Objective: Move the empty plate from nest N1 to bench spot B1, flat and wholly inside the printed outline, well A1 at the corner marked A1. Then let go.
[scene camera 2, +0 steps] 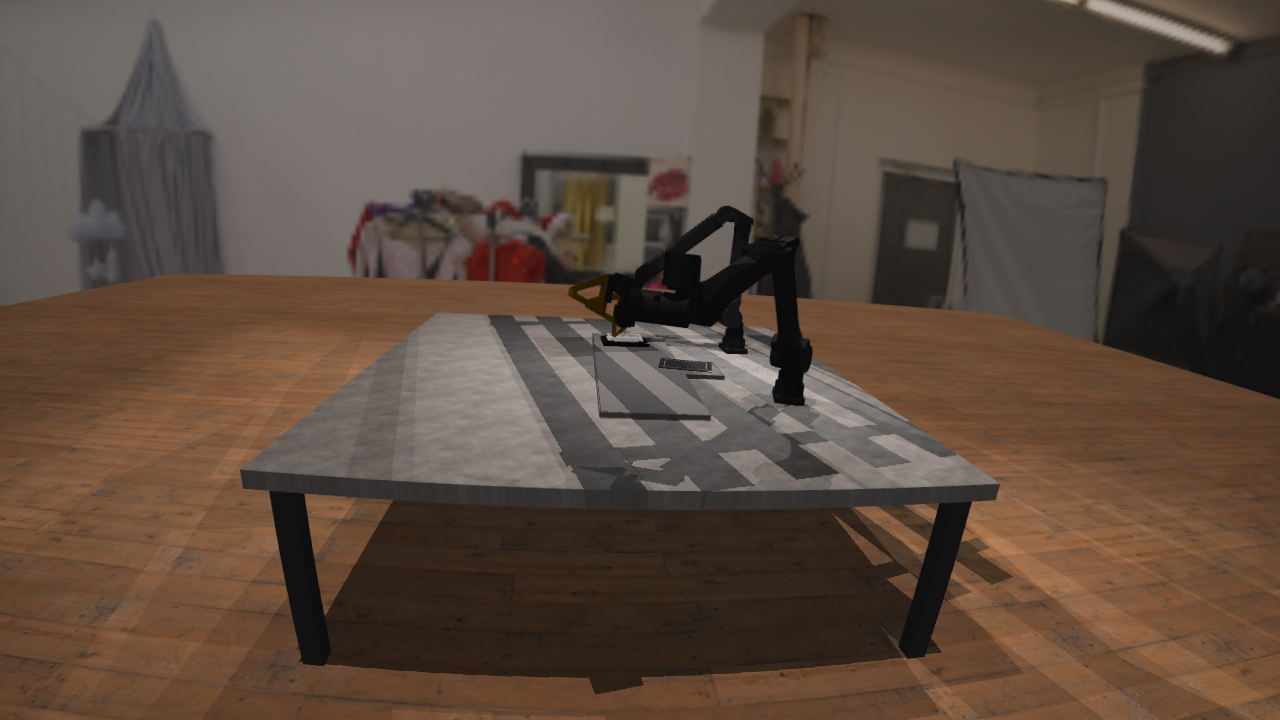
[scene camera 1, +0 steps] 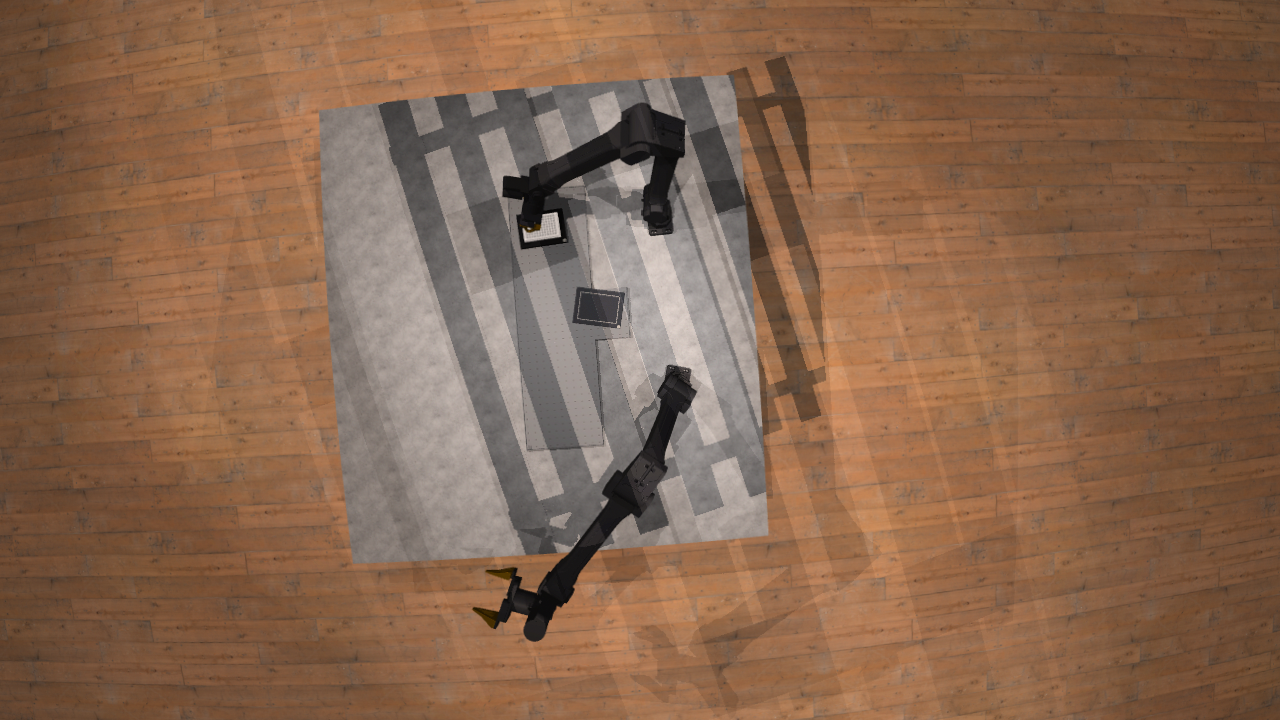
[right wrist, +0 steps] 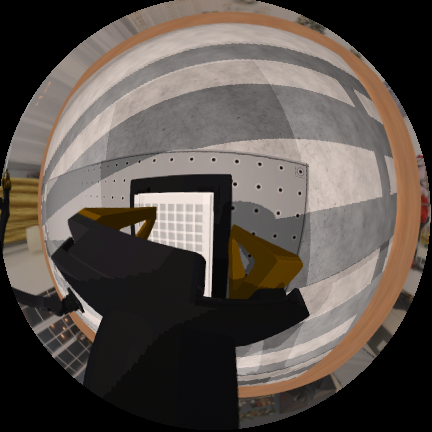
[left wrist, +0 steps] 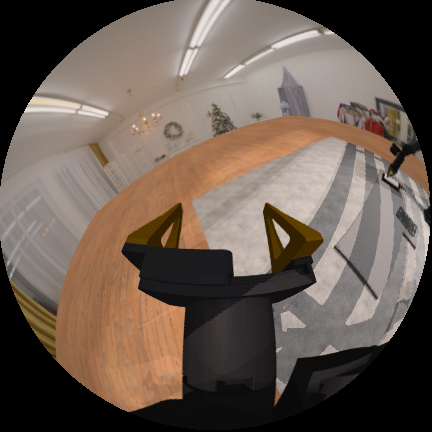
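Where they show: left gripper, fingertip midpoint: [scene camera 2: 577, 297] [scene camera 1: 479, 589] [left wrist: 223, 206]; right gripper, fingertip midpoint: [scene camera 2: 614, 336] [scene camera 1: 530, 222] [right wrist: 192, 221] [left wrist: 387, 176]; left arm's base, link origin: [scene camera 2: 787, 398] [scene camera 1: 676, 383] [right wrist: 76, 299]; right arm's base, link origin: [scene camera 2: 732, 350] [scene camera 1: 659, 218].
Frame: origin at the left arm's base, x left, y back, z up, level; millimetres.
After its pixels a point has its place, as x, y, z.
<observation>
The white plate [scene camera 1: 549, 223] @(-466, -540, 37) [right wrist: 178, 220] @(-449, -607, 37) lies flat in the black nest N1 [scene camera 1: 542, 245] @(-389, -553, 24) [right wrist: 182, 183] @(-435, -640, 25). My right gripper [scene camera 1: 530, 227] @(-460, -610, 29) [right wrist: 192, 221] @(-460, -610, 29) is shut on the plate, one finger at each side of it, low at the nest; its body hides part of the plate. Bench spot B1 [scene camera 1: 597, 308] @(-208, -323, 15) [scene camera 2: 685, 365] @(-201, -319, 15) [left wrist: 406, 221] is a dark rectangle with a thin light outline, below and to the right of the nest in scene camera 1. The lettering A1 is too small to read. My left gripper [scene camera 1: 481, 591] @(642, -465, 333) [left wrist: 223, 206] @(642, -465, 333) is open and empty, out past the table's lower edge in scene camera 1.
A flat grey perforated board [scene camera 1: 562, 411] @(172, -378, 13) [scene camera 2: 653, 402] @(212, -365, 13) bears the nest and runs down the table [scene camera 1: 402, 447] @(415, -932, 0) [scene camera 2: 402, 429] @(580, -874, 0) in scene camera 1. Its side piece carries B1. The left arm [scene camera 1: 636, 479] @(217, -106, 453) reaches over the table's lower right part, and the right arm [scene camera 1: 581, 159] @(-516, -380, 421) spans above the board's top end.
</observation>
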